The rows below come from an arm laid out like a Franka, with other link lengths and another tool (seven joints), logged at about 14 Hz.
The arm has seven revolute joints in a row. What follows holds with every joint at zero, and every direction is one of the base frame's. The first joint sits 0.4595 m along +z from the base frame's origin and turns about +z. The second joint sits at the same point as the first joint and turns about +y. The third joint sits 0.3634 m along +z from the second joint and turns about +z. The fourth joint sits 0.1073 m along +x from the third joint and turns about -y. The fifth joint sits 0.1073 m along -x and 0.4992 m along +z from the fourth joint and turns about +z. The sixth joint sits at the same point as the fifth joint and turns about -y. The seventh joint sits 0.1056 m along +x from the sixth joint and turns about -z. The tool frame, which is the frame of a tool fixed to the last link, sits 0.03 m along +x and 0.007 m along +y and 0.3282 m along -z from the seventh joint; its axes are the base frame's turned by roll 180, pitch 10.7 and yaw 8.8 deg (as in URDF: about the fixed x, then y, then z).
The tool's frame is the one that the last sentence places.
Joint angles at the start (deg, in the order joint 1, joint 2, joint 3, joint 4, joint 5, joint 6, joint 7): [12.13, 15.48, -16.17, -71.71, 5.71, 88.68, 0.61]
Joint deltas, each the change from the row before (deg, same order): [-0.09, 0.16, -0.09, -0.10, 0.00, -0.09, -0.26]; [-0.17, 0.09, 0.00, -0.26, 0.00, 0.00, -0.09]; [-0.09, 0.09, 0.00, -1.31, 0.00, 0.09, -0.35]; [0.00, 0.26, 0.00, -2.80, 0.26, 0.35, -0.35]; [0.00, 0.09, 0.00, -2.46, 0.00, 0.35, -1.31]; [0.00, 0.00, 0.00, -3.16, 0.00, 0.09, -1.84]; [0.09, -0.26, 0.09, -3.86, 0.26, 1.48, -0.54]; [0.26, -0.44, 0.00, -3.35, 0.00, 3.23, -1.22]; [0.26, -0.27, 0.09, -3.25, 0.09, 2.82, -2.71]
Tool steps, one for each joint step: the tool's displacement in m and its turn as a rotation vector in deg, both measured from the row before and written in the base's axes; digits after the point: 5 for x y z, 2 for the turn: [-0.00051, -0.00234, -0.00355, -0.05, 0.33, 0.08]; [-0.00069, -0.00256, -0.00417, 0.00, 0.34, -0.10]; [-0.00395, -0.00192, -0.01553, 0.06, 1.29, 0.16]; [-0.00849, 0.00000, -0.03340, 0.38, 2.66, 0.13]; [-0.00891, -0.00078, -0.02699, 0.20, 2.15, 1.11]; [-0.01535, -0.00063, -0.03310, 0.40, 2.99, 1.58]; [-0.01248, 0.00174, -0.03413, 0.55, 2.07, 0.33]; [-0.00084, 0.00113, -0.02399, 0.23, -0.37, 1.11]; [-0.00433, 0.00389, -0.02574, 0.56, 0.04, 2.66]
